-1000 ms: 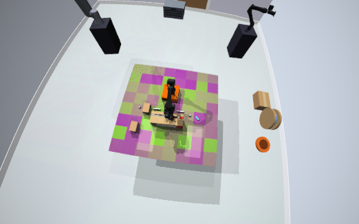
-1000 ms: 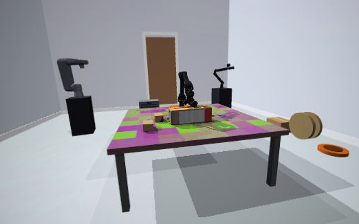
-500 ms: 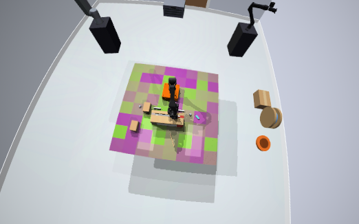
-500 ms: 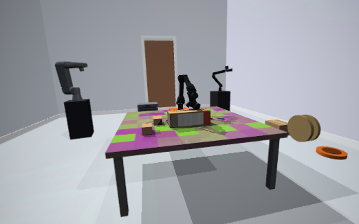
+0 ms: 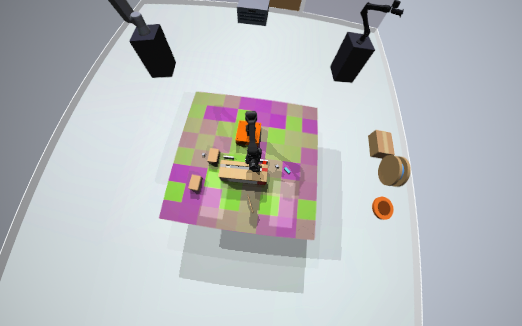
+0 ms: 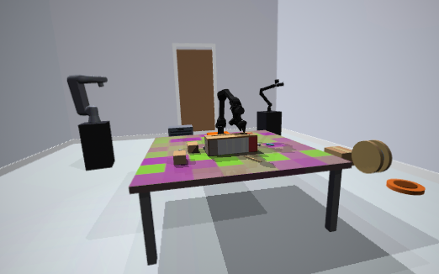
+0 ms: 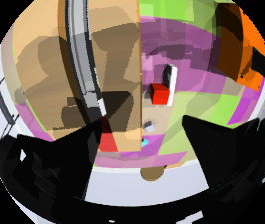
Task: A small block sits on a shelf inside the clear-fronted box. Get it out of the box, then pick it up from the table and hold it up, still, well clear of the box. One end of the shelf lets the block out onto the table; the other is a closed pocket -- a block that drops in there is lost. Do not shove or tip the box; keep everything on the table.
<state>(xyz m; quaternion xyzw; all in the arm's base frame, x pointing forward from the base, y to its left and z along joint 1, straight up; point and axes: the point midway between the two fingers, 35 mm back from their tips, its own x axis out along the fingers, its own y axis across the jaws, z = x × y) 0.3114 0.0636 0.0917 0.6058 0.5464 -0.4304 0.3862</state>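
The red piece lies 4 cm behind my gripper tip, 5 cm to the left of it and 12 cm below it. Round my gripper tip: long tan box: 2 cm ahead, 13 cm to the right, 7 cm below; then cyan piece: 2 cm ahead, 25 cm to the left, 13 cm below; then thin stick: 31 cm ahead, 8 cm to the right, 13 cm below.
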